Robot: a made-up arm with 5 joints.
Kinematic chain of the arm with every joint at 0, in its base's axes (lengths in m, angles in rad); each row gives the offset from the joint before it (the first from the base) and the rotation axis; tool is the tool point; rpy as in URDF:
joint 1: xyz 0.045 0 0.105 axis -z
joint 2: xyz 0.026 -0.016 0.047 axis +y
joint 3: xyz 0.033 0 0.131 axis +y
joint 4: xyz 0.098 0 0.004 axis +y
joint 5: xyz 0.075 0.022 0 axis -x
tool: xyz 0 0 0 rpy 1.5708 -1.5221 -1.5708
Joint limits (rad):
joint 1: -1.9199..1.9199
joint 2: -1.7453..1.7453
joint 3: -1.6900..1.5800
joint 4: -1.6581..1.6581
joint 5: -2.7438..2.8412
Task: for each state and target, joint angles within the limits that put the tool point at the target. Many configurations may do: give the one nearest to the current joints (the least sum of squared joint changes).
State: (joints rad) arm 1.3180 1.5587 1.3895 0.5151 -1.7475
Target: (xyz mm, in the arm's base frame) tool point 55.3 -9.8 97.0
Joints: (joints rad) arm 1.1962 1.2141 1.2291 0.6485 -1.7475
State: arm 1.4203 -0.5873 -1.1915 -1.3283 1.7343
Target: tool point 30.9 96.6 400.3
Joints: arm 1.3644 -0.5417 -1.1149 -1.1908 1.7343
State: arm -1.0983 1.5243 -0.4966 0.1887 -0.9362
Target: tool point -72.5 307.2 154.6
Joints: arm -1.9179 1.1052 -0.9243 -0.0062 -0.9362
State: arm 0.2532 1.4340 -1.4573 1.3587 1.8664
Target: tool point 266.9 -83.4 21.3
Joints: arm 0.3848 1.5850 -1.3142 1.5018 1.8664
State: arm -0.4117 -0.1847 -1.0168 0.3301 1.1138
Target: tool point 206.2 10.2 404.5
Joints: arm -0.0260 -0.1227 -0.8392 0.4647 1.1138
